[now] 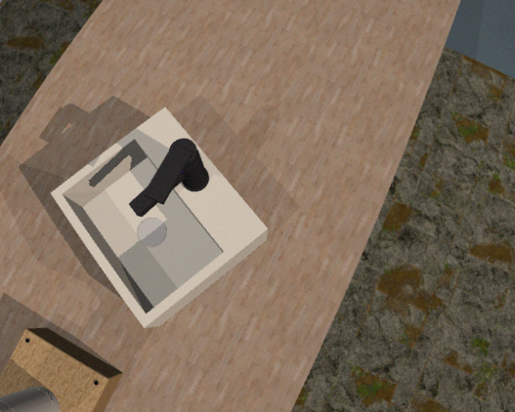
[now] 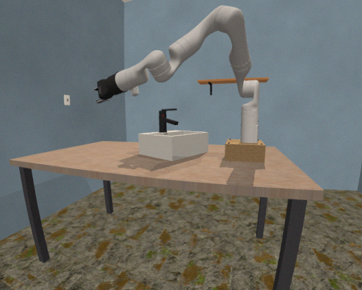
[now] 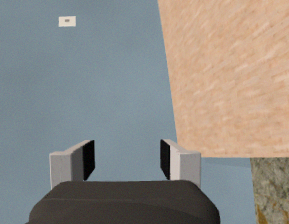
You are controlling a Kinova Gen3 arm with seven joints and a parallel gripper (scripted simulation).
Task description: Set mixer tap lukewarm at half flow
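Now: the lever 6 cm behind my hand, 49 cm to the right of it and 6 cm below it. Round my hand: white sink basin (13 cm behind, 46 cm to the right, 29 cm below); black mixer tap (4 cm behind, 48 cm to the right, 10 cm below).
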